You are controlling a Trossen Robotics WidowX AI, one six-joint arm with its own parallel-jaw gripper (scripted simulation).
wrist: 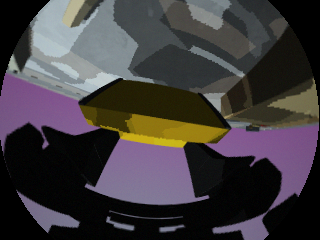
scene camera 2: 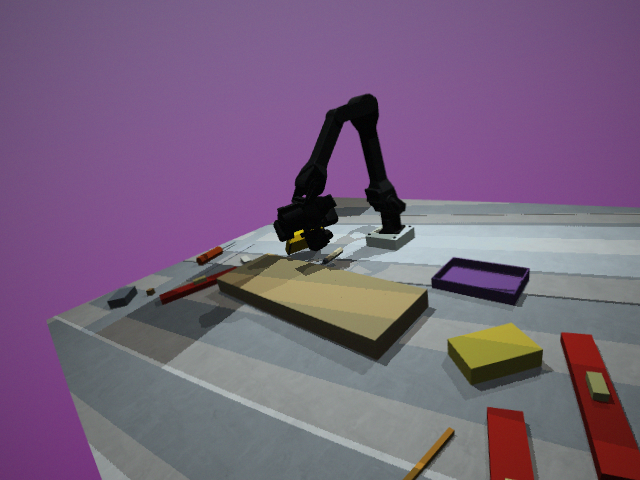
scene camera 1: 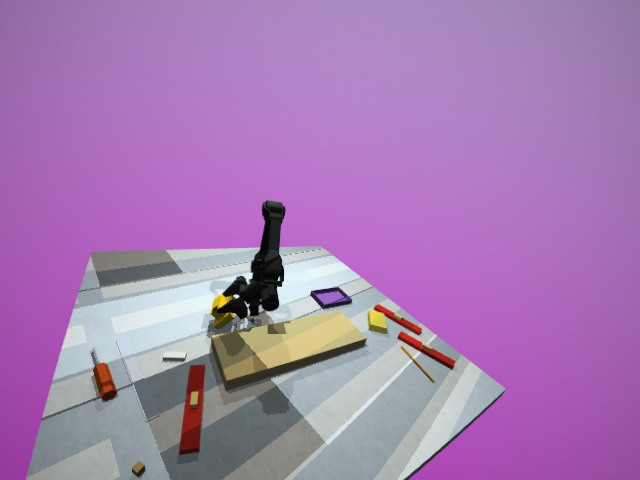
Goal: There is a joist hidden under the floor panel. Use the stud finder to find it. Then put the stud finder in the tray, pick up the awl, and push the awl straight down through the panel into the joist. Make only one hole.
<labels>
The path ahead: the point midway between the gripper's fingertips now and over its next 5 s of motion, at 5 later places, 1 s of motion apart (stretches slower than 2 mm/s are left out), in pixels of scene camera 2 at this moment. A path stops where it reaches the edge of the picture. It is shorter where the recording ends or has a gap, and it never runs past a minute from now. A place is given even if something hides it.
My gripper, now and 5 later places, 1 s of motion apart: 299, 230; 300, 230; 301, 234; 302, 235; 304, 232; 309, 236
</labels>
